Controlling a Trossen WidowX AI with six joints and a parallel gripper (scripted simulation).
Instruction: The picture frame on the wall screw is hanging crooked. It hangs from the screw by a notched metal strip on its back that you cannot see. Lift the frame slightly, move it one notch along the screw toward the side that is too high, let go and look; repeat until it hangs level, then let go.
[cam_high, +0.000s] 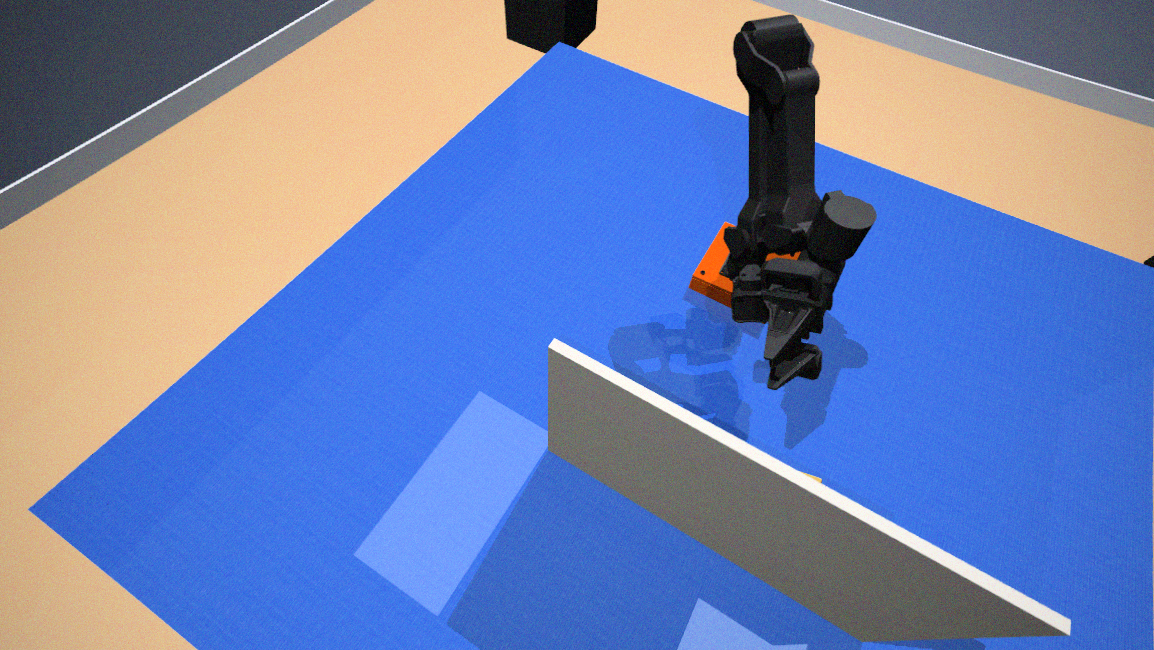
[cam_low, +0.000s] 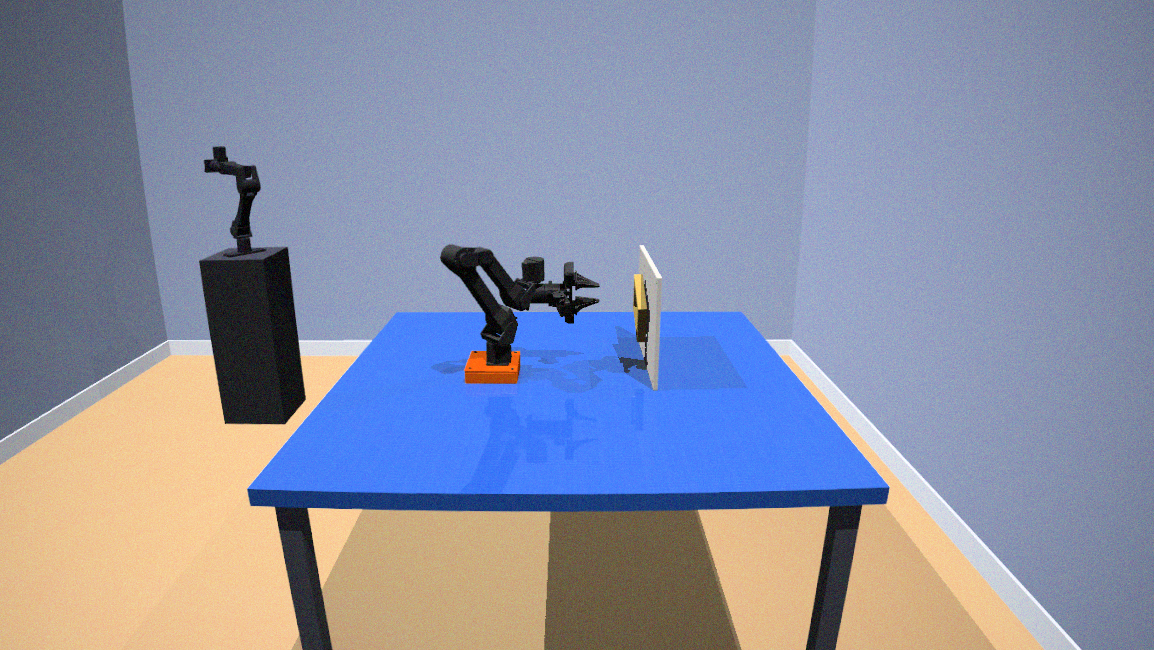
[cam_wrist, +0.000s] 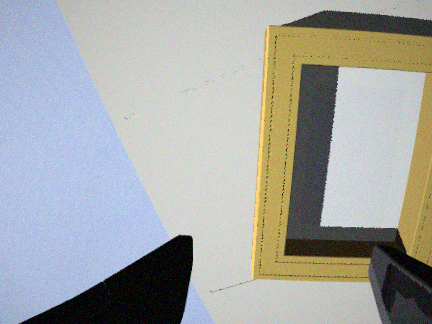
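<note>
The picture frame lies 13 cm ahead of my gripper tip, 3 cm to the left of it and 5 cm below it. The rest, counted from my gripper tip: wall panel 14 cm ahead, 2 cm to the left, 6 cm below.
</note>
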